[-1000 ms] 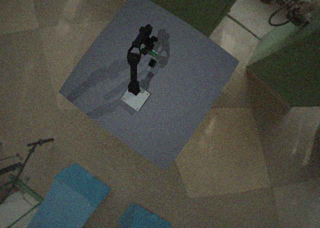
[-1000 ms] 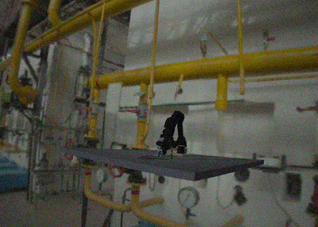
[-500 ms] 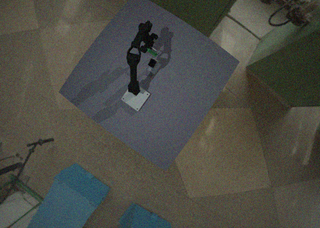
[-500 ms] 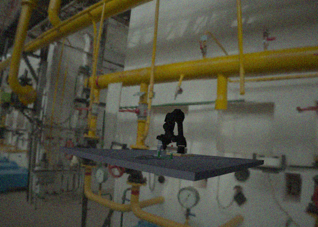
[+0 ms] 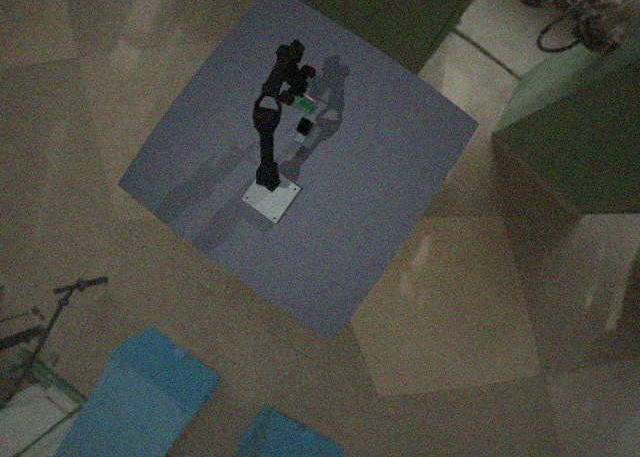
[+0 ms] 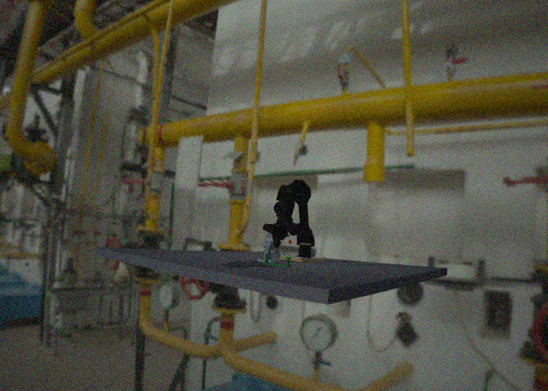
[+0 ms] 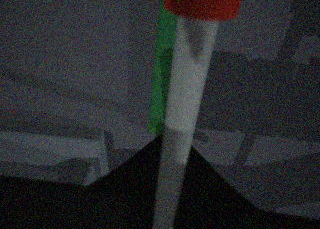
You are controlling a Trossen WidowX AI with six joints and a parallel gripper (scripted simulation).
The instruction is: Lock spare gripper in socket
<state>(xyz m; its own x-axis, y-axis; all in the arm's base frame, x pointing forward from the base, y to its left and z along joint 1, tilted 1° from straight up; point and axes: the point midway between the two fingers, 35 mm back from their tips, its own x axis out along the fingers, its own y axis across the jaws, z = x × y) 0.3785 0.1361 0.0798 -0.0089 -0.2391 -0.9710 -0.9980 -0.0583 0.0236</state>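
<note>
Now: gripper tip 10 mm to the right of the green mount and 50 mm above it. Also, from my gripper tip: spare gripper (100 mm behind, 120 mm to the right, 50 mm above).
</note>
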